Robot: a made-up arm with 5 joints.
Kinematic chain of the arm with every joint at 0, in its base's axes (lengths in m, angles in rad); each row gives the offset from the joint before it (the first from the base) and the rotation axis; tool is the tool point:
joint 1: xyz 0 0 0.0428 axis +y
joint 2: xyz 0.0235 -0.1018 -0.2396 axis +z
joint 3: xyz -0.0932 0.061 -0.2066 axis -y
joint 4: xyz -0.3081 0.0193 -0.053 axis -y
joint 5: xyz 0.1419 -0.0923 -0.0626 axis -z
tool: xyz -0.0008 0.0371 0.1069
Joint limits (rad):
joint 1: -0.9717..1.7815
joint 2: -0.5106..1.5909
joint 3: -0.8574..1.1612
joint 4: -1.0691..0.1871
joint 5: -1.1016..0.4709
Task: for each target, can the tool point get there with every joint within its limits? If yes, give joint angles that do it. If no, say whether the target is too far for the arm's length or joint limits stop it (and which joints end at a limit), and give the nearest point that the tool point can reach.
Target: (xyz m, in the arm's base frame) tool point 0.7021 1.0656 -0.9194
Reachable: no: too far | nearest point 0.3763 0.0627 -0.4807 | short by 1.142 m
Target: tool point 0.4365 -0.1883 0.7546
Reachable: no: joint limits stop it (at a limit: joint 1, joint 3, joint 4, joint 5) | nearest point -0.2930 -0.1369 0.4182 | short by 0.805 m
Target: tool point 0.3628 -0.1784 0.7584
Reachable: no: joint limits stop it (at a limit: joint 1, joint 3, joint 4, joint 5) | nearest point -0.2929 -0.1334 0.4185 | short by 0.740 m
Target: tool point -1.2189 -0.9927 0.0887
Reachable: no: too far | nearest point -0.6251 -0.3802 0.0663 | short by 0.853 m
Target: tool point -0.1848 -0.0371 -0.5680
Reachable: yes | joints -0.0451 -0.1836 0.2840 -0.7666 -0.4748
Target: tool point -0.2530 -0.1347 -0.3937
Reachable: yes | joints 0.0351 0.2200 -0.1324 -0.0900 -0.1040
